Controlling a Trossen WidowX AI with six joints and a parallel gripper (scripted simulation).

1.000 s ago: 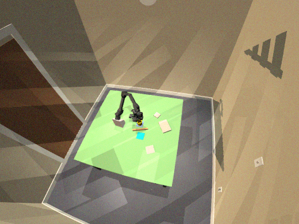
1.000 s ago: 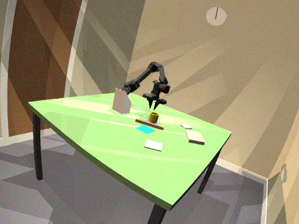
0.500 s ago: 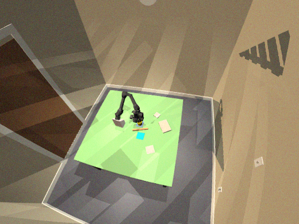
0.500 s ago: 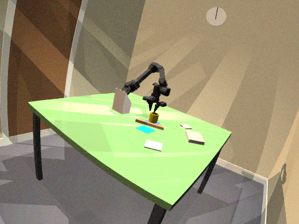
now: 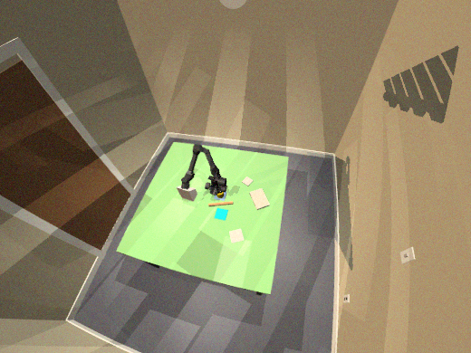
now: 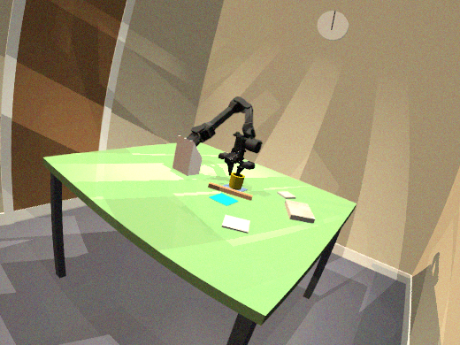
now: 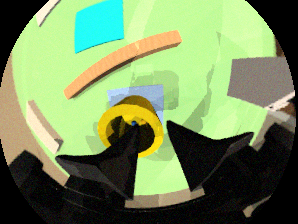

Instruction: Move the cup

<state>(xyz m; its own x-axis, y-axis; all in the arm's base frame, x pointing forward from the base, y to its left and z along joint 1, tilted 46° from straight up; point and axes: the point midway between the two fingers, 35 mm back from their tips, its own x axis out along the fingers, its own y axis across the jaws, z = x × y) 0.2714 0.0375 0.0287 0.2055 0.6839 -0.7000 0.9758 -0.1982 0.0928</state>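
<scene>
Right now my gripper tip is 20 mm short of the yellow cup and 20 mm above it. Round my gripper tip: orange bar (90 mm to the right, 50 mm below, 50 mm ahead); cyan pad (180 mm to the right, 70 mm ahead, 60 mm below).
</scene>
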